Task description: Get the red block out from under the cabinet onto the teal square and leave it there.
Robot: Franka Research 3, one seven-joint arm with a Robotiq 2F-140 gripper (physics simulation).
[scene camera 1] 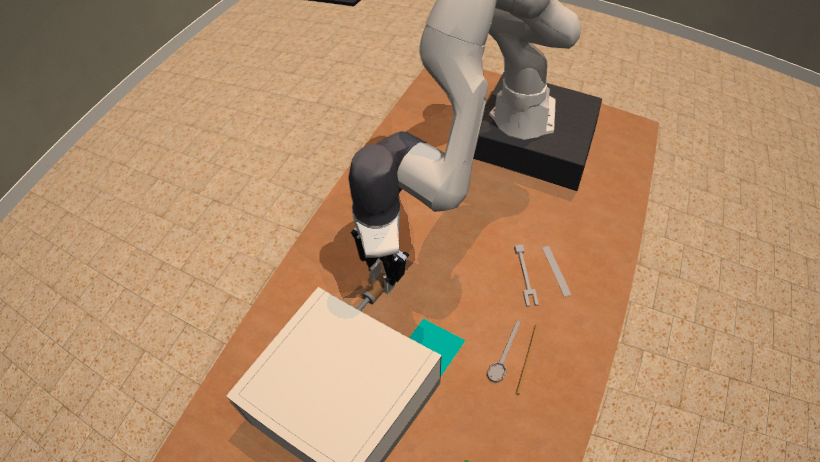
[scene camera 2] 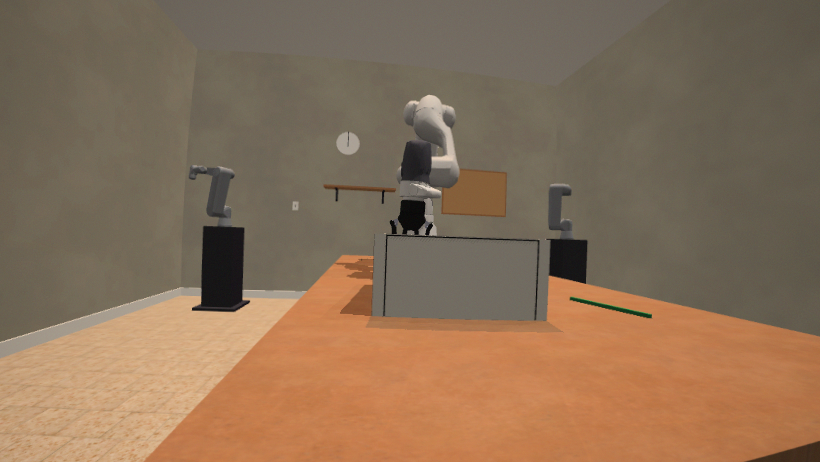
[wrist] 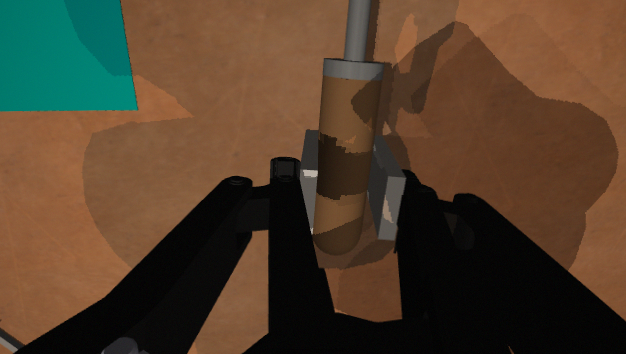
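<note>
My gripper (scene camera 1: 381, 282) (wrist: 341, 156) is shut on the brown wooden handle (scene camera 1: 375, 288) (wrist: 347, 110) of a tool, low over the table. The tool's grey metal shaft (scene camera 1: 363, 303) (wrist: 358, 30) runs away from the gripper and passes out of sight at the cabinet's near edge. The cabinet (scene camera 1: 338, 378) (scene camera 2: 461, 278) is a wide pale box; its underside is hidden. The teal square (scene camera 1: 444, 339) (wrist: 55, 60) lies flat beside the cabinet, partly hidden by it in scene camera 1. The red block and the tool's far end do not show in any view.
On the table (scene camera 1: 487, 413) (scene camera 2: 459, 390) lie a forked tool (scene camera 1: 525, 276), a flat grey bar (scene camera 1: 556, 271), a round-headed tool (scene camera 1: 496, 371) and a thin brown rod (scene camera 1: 526, 360), all right of the teal square. A green stick (scene camera 2: 610, 307) lies right of the cabinet in scene camera 2.
</note>
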